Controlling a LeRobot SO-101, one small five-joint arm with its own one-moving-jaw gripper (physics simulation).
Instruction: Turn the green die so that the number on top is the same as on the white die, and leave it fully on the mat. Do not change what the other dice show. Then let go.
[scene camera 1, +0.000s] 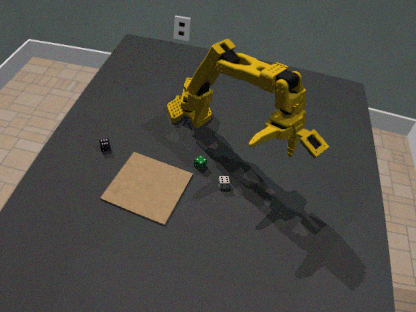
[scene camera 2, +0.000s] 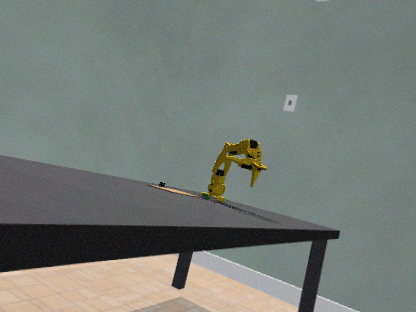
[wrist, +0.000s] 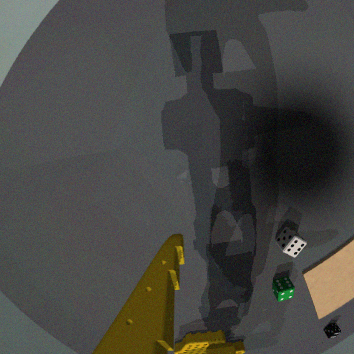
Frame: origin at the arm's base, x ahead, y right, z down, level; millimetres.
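Where they show: hand, its tool point: (scene camera 1: 289, 155) (scene camera 2: 251, 185) (wrist: 182, 244); arm's base, origin of its link: (scene camera 1: 187, 118) (scene camera 2: 209, 198) (wrist: 219, 341).
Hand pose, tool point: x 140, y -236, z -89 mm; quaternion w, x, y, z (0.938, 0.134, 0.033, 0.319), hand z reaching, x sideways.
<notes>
Things, the pixels of their top centre, and the offset from my tool point. Level surfaces: height alone.
- green die, centre of its top: (wrist: 286, 294) (scene camera 1: 200, 159) (scene camera 2: 206, 193) dx -1, dy +173, dz +69 mm
- white die, centre of its top: (wrist: 295, 247) (scene camera 1: 224, 179) dx +39, dy +115, dz +69 mm
- mat, centre of its top: (scene camera 1: 147, 185) (scene camera 2: 174, 190) dx +86, dy +262, dz +85 mm
- black die, centre of its top: (scene camera 1: 104, 141) (wrist: 334, 334) (scene camera 2: 162, 182) dx +11, dy +385, dz +69 mm
- dark table, height of its surface: dz +89 mm
The green die (scene camera 1: 200, 162) (scene camera 2: 205, 196) (wrist: 283, 289) rests on the table just off the mat's right corner in scene camera 1. Its faces show white pips; its top number is too small to tell surely. The white die (scene camera 1: 224, 182) (wrist: 295, 246) sits to its right, with two rows of several black pips on top. The mat (scene camera 1: 147, 187) (wrist: 332, 285) is tan and bare. My gripper (scene camera 1: 271, 149) (scene camera 2: 240, 171) is fully open and empty, high above the table, right of both dice in scene camera 1. One notched jaw shows in the wrist view.
A black die (scene camera 1: 104, 145) (scene camera 2: 162, 184) (wrist: 332, 330) with white pips stands on the table beyond the mat's far left corner in scene camera 1. The arm's base stands behind the green die. Arm shadows cross the dark table (scene camera 1: 210, 265) (scene camera 2: 100, 200).
</notes>
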